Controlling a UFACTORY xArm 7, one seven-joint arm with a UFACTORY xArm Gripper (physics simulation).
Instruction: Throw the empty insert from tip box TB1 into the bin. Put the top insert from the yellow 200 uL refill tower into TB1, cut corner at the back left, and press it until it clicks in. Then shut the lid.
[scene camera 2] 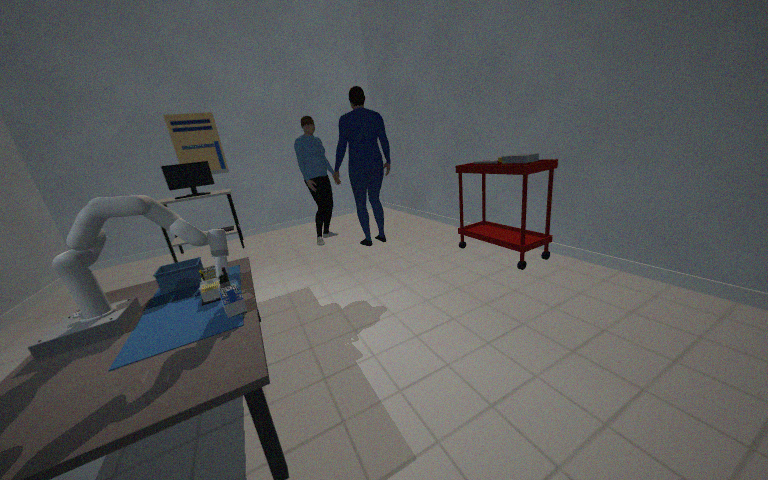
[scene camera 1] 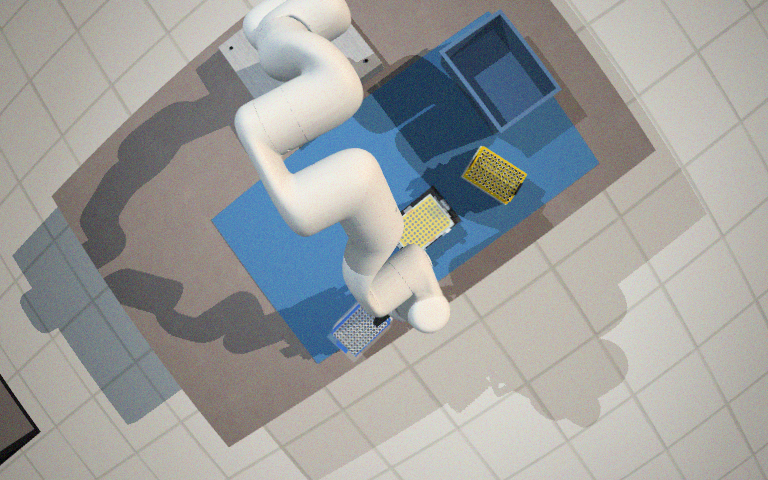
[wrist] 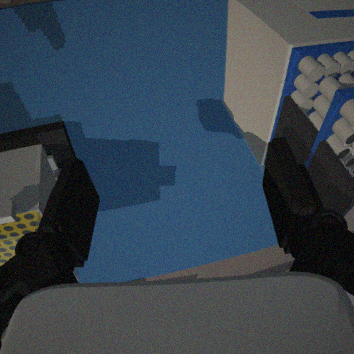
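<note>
A pale box (scene camera 1: 400,247) (scene camera 2: 210,295) (wrist: 17,172), which looks like TB1, stands on a dark base with a yellow perforated plate (scene camera 1: 425,220) (wrist: 19,229) at its top. The arm partly covers it in the first scene view. I cannot tell whether its lid is shut. The yellow refill tower (scene camera 1: 494,175) stands towards the bin, with dark holes in its top. The blue bin (scene camera 1: 509,84) (scene camera 2: 178,276) is at the upper right in the first scene view. My gripper (wrist: 175,169) is open and empty, with its fingers between the pale box and a blue-edged tower.
The blue-edged tower (scene camera 1: 360,332) (scene camera 2: 232,298) (wrist: 252,75) with pale tips is close beside my right finger in the wrist view. A blue mat (scene camera 1: 254,243) lies under the items. Two people (scene camera 2: 314,161) (scene camera 2: 364,147) stand beyond the table, left of a red cart (scene camera 2: 505,168).
</note>
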